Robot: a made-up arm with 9 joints. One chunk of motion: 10 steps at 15 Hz.
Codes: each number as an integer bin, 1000 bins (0 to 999) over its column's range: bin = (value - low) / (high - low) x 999, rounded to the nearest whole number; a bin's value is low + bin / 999 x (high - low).
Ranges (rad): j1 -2.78..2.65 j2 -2.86..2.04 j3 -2..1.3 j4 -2.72..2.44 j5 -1.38..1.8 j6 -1.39..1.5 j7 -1.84..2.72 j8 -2.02..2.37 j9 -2.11..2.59
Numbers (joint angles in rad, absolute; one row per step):
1: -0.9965 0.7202 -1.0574 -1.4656 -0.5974 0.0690 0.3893 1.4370 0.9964
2: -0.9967 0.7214 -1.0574 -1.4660 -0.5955 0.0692 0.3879 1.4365 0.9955
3: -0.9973 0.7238 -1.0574 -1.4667 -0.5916 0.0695 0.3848 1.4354 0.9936
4: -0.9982 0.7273 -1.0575 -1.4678 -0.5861 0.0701 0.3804 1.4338 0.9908
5: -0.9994 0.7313 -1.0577 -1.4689 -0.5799 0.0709 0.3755 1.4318 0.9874
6: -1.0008 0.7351 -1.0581 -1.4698 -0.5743 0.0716 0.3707 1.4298 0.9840
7: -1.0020 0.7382 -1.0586 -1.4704 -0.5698 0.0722 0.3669 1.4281 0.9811
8: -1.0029 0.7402 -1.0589 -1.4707 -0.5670 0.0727 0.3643 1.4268 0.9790
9: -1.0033 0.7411 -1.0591 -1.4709 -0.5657 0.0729 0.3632 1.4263 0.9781
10: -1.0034 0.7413 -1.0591 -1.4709 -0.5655 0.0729 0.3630 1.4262 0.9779
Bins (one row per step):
1: 328 730 285 243 246 504 488 787 660
2: 328 730 285 243 246 504 488 787 660
3: 328 731 285 243 248 505 487 786 660
4: 328 731 285 242 249 505 486 786 659
5: 328 732 285 242 251 505 485 786 658
6: 327 733 285 242 253 505 484 785 658
7: 327 734 285 242 255 505 483 785 657
8: 327 734 285 242 255 506 483 784 657
9: 327 734 285 242 256 506 483 784 656
10: 327 734 285 242 256 506 483 784 656

